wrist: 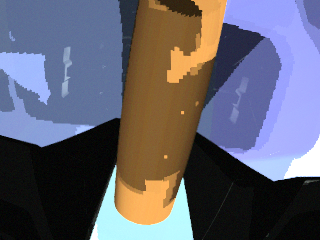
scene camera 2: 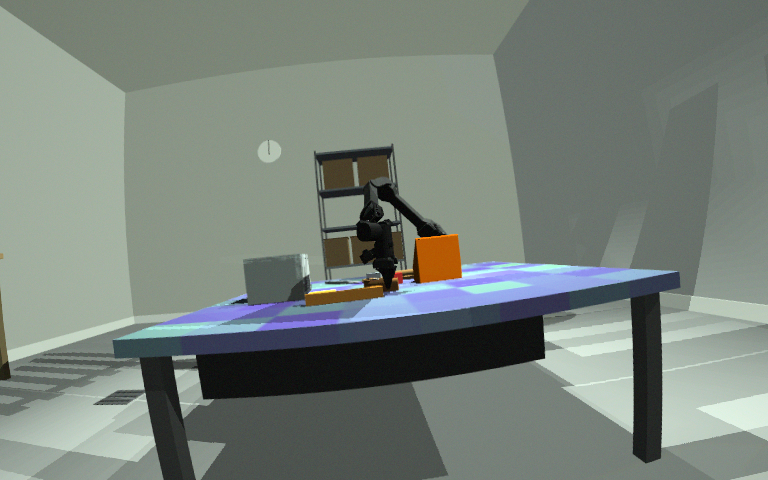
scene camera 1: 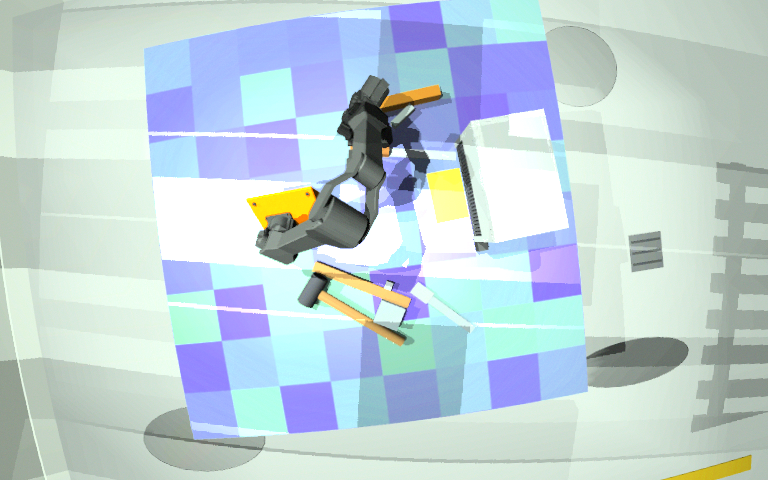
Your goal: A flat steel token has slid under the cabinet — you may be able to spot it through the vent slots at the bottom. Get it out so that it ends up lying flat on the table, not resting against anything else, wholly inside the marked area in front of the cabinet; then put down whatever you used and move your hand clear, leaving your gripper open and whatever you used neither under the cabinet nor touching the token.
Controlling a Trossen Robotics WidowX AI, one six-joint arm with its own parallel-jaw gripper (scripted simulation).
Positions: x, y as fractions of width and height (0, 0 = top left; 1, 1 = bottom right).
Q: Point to an orange stick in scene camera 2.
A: At 0.43, 0.62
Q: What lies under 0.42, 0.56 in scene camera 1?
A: A flat wooden stick.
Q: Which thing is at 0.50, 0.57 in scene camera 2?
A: My gripper.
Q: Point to an orange stick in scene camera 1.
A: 0.56, 0.19
